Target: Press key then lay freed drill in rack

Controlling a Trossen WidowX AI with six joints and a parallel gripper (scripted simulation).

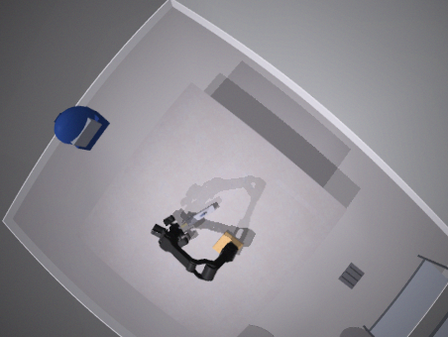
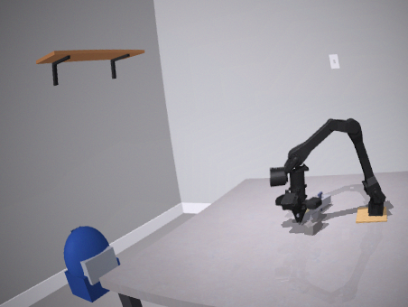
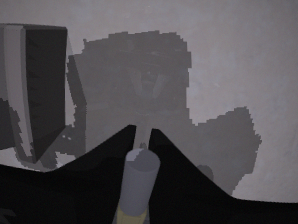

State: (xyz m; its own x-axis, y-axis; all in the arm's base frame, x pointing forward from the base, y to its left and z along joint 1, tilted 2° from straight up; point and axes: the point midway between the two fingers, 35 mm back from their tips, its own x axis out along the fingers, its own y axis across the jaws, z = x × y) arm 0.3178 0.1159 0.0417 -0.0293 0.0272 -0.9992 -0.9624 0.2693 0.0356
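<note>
Right now the drill is 10 mm behind my gripper tip, 50 mm to the right of it and 30 mm above it. From my gripper tip the other things lie so: blue key 50 mm behind, 170 mm to the right, 30 mm above; then pale fixture 40 mm behind, 150 mm to the right, 10 mm above; then rack 70 mm behind, 30 mm to the left.
</note>
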